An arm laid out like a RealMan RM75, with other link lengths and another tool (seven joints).
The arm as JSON. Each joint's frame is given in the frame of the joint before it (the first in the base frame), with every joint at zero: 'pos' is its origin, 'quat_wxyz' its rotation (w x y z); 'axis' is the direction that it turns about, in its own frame. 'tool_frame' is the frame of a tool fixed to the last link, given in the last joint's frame.
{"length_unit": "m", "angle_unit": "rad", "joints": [
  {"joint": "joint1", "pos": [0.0, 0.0, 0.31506], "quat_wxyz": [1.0, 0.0, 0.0, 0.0], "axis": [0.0, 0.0, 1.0]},
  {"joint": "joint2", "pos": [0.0, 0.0, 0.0], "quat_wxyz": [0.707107, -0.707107, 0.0, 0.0], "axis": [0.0, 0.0, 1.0]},
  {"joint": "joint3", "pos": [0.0, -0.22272, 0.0], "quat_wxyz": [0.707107, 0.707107, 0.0, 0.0], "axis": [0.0, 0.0, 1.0]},
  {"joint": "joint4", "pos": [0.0, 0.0, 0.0], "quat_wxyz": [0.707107, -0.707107, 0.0, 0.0], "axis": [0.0, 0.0, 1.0]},
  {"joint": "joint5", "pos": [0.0, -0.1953, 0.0], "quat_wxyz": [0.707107, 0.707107, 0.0, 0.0], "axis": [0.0, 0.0, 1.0]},
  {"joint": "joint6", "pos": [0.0, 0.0, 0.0], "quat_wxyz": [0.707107, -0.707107, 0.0, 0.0], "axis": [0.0, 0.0, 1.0]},
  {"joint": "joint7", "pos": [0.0, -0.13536, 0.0], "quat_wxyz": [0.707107, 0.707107, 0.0, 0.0], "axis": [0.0, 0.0, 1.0]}
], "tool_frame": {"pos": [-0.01, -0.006, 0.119], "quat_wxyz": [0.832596, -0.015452, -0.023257, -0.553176]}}
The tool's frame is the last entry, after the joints.
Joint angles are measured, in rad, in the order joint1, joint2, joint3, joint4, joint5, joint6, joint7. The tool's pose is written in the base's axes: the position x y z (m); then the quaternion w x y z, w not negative. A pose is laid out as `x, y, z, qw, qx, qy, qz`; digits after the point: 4 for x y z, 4 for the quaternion.
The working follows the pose.
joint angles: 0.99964 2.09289 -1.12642 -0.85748 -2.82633 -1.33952 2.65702
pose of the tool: 0.1918, 0.4383, -0.0115, 0.0980, -0.9470, -0.1694, -0.2546
Where each joint sits with the arm in this pose, in the base's axes (m; each line is computed from the numbers above, not from the rounded line before):
joint1: 0.0000 0.0000 0.3151
joint2: 0.0000 0.0000 0.3151
joint3: 0.1044 0.1624 0.2040
joint4: 0.1044 0.1624 0.2040
joint5: 0.0692 0.3543 0.1953
joint6: 0.0692 0.3543 0.1953
joint7: 0.1360 0.3931 0.0842
the tool: 0.1918 0.4383 -0.0115

